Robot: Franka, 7 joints.
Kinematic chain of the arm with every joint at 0, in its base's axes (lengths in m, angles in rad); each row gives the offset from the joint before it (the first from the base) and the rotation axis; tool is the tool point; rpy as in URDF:
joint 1: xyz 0 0 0.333 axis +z
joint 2: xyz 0 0 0 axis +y
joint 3: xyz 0 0 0.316 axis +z
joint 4: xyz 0.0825 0 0 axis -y
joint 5: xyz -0.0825 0 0.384 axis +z
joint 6: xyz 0 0 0 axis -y
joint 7: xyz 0.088 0 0 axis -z
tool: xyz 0 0 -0.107 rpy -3.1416 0 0
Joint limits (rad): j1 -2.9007..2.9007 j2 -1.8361..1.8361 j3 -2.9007..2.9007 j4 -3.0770..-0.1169 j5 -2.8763..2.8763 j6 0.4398..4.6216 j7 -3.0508..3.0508
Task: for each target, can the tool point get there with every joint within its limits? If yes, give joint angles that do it. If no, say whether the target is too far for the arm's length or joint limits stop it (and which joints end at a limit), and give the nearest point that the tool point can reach.
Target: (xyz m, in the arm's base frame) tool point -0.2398 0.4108 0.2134
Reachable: yes | joints 0.5139 -1.3327 1.8386 -2.4260 1.2893 2.5454 -0.5906
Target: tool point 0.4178 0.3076 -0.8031
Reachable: no: too far | nearest point 0.3287 0.2420 -0.3459 | short by 0.470 m
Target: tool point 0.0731 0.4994 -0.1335
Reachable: yes | joints 2.0633 1.3905 -0.4842 -1.7305 1.5334 2.5873 -1.9540
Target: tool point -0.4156 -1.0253 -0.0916
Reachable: no: too far | nearest point -0.3009 -0.7423 0.0256 | short by 0.327 m
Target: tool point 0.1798 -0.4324 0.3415
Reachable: yes | joints 0.1359 -0.4208 -1.3393 -2.4372 0.2652 2.2945 1.8493
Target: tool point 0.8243 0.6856 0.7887
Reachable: no: too far | nearest point 0.6070 0.5049 0.6686 | short by 0.307 m
